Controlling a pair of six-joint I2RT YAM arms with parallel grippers.
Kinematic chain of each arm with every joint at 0, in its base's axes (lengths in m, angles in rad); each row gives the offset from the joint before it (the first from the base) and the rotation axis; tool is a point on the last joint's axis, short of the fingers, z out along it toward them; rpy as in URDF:
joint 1: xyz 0 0 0.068 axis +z
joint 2: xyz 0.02 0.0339 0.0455 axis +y
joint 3: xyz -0.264 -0.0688 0 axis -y
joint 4: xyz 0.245 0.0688 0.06 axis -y
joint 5: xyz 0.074 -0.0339 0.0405 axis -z
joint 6: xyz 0.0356 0 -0.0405 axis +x
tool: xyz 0 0 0 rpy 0 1.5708 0
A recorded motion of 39 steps. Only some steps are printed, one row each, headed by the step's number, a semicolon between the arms.
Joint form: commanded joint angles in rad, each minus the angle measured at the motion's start. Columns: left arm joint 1, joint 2, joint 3, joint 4, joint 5, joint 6; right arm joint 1, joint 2, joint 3, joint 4, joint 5, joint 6.
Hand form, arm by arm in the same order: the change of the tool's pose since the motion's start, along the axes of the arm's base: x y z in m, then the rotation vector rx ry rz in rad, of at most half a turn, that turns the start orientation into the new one. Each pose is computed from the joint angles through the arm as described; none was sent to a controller.
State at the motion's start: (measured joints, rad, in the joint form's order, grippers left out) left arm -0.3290 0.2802 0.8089 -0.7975 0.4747 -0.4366; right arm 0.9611 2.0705 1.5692 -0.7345 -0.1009 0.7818
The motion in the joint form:
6: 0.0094 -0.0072 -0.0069 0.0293 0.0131 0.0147; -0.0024 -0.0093 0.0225 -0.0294 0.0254 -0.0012
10: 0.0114 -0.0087 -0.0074 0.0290 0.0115 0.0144; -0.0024 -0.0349 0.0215 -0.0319 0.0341 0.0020
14: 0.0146 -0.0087 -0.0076 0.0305 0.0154 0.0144; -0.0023 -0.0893 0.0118 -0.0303 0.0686 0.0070
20: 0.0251 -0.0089 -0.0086 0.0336 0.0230 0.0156; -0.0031 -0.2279 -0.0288 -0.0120 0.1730 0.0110
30: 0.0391 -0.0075 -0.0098 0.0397 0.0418 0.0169; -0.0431 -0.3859 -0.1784 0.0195 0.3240 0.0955
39: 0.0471 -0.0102 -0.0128 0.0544 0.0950 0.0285; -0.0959 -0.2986 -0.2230 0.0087 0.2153 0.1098
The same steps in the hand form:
6: 0.0002 0.0000 0.0013 -0.0028 -0.0375 -0.0066; 0.0016 -0.0010 0.0090 -0.0119 -0.0214 -0.0097
10: 0.0000 0.0002 0.0012 -0.0028 -0.0381 -0.0029; 0.0005 -0.0032 0.0189 0.0019 -0.0397 -0.0159
14: 0.0001 0.0002 0.0013 -0.0040 -0.0390 -0.0035; -0.0021 -0.0090 0.0379 0.0224 -0.0906 -0.0336
20: 0.0004 0.0004 0.0014 -0.0056 -0.0415 -0.0006; -0.0105 -0.0279 0.0805 0.0649 -0.2323 -0.0851
30: 0.0010 0.0004 0.0017 -0.0100 -0.0445 -0.0051; -0.0163 -0.0704 0.0935 0.0383 -0.3389 -0.2698
39: 0.0000 -0.0007 0.0026 -0.0188 -0.0632 -0.0511; -0.0012 -0.0761 0.0490 -0.0306 -0.1783 -0.2772

